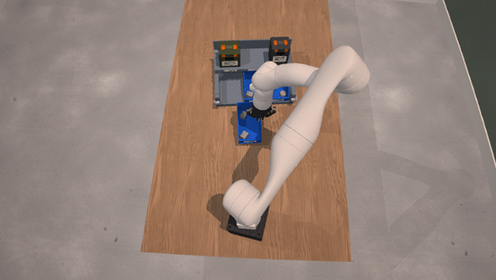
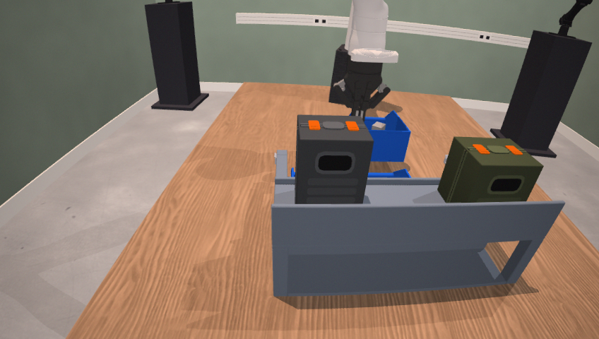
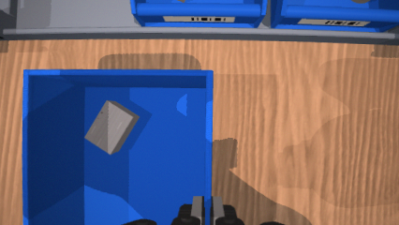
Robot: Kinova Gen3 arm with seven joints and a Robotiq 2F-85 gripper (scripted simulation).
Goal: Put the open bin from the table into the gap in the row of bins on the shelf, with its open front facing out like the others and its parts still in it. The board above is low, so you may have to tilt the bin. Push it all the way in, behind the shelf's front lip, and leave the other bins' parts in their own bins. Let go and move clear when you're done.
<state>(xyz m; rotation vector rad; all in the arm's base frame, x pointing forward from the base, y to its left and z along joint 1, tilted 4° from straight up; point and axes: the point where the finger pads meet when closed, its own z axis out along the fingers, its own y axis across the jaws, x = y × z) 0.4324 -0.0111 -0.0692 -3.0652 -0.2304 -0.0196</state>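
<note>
The grey part is 4 cm ahead of my hand, 8 cm to the left of it and 6 cm below it. From my hand the other things lie so: grey shelf: 24 cm ahead, 5 cm to the left, 4 cm below.
</note>
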